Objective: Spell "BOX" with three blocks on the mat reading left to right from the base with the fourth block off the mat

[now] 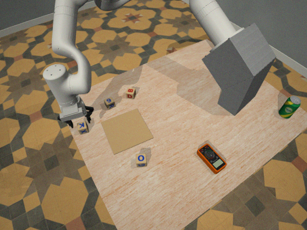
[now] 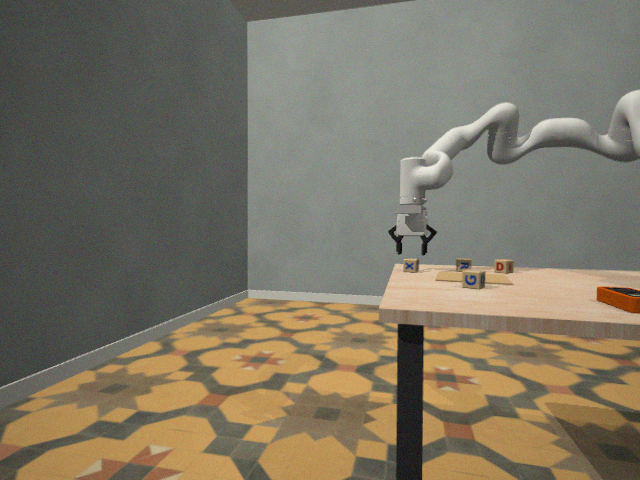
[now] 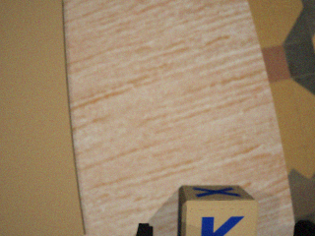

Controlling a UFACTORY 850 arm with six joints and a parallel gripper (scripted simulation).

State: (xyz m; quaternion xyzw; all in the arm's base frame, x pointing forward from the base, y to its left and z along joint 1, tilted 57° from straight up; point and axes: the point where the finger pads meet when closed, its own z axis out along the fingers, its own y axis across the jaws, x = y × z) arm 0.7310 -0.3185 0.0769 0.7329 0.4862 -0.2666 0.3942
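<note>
Right now the X block is 5 cm below my hand. Round my hand: B block 32 cm behind, 2 cm to the right, 5 cm below; O block 10 cm behind, 32 cm to the left, 5 cm below; tan mat 16 cm behind, 14 cm to the left, 7 cm below.
</note>
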